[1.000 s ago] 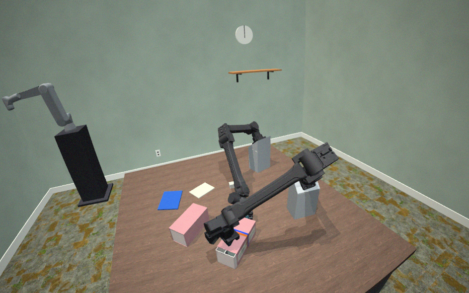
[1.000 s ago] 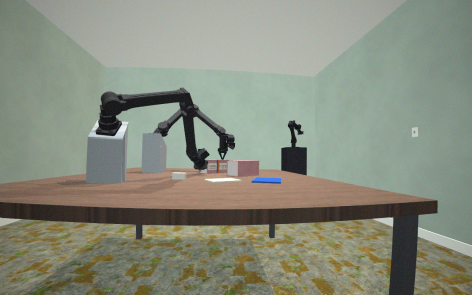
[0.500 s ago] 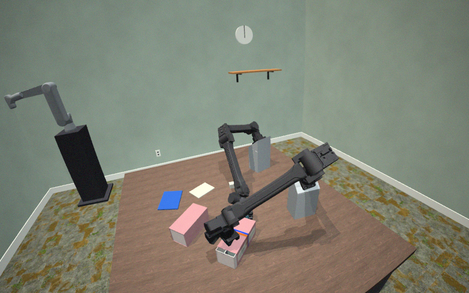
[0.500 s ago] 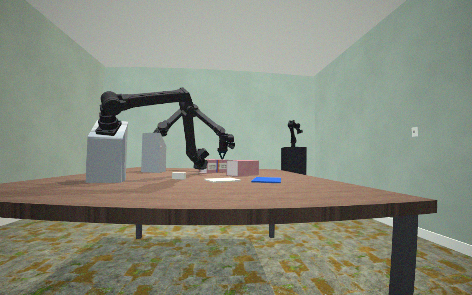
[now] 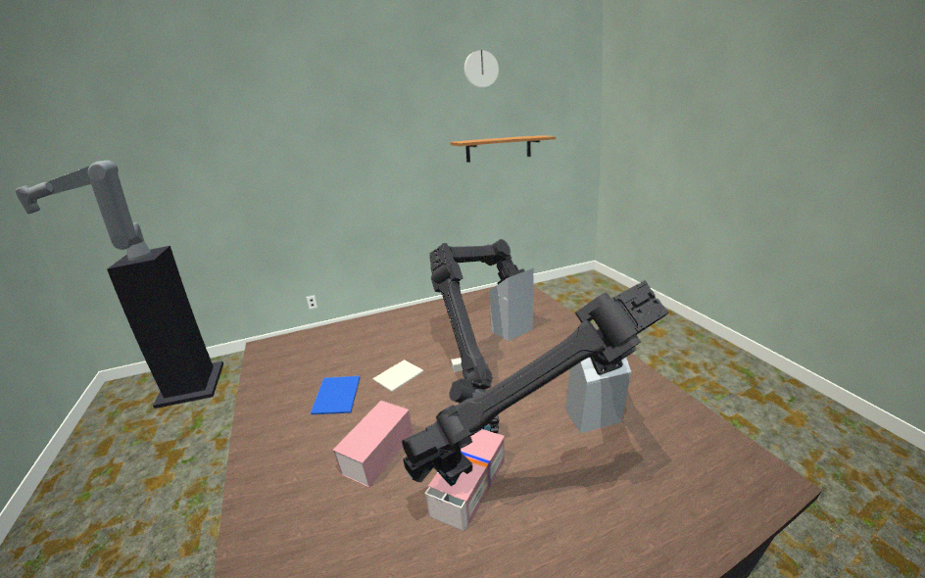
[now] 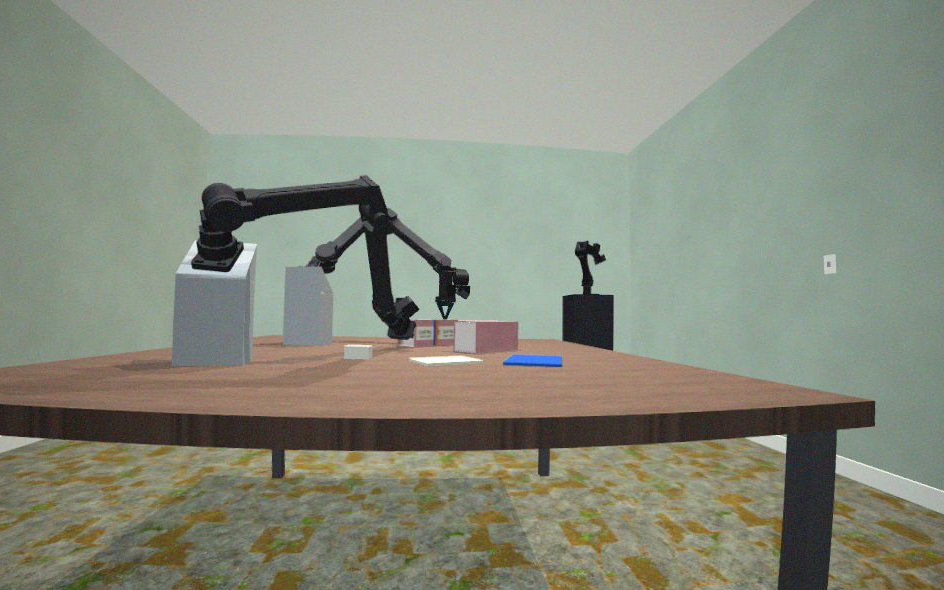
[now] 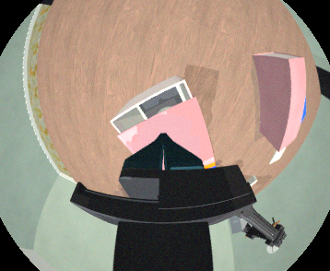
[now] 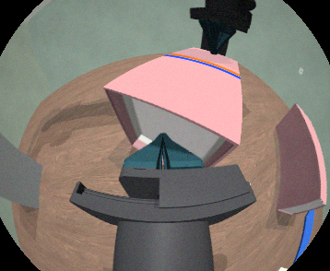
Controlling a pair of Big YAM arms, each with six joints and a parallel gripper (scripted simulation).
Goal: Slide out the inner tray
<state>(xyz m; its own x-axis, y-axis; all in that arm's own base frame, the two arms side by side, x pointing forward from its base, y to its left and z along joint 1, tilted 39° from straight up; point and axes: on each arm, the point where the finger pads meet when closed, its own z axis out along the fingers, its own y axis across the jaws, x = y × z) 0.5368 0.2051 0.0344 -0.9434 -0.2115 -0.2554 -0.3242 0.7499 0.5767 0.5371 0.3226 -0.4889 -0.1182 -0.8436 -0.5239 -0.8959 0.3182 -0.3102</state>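
The slide box lies 60 mm behind my left hand, 50 mm to the right of it and 70 mm below it. Round my left hand: small white block (230 mm behind, 610 mm to the right, 100 mm below); blue pad (260 mm ahead, 620 mm to the right, 110 mm below); cream sheet (20 mm ahead, 650 mm to the right, 110 mm below).
The slide box is 9 cm ahead of my right hand, 8 cm to the left of it and 1 cm above it. From my right hand the other things lie so: small white block 9 cm behind, 48 cm to the right, 2 cm below; blue pad 41 cm ahead, 49 cm to the right, 3 cm below; cream sheet 16 cm ahead, 52 cm to the right, 3 cm below.
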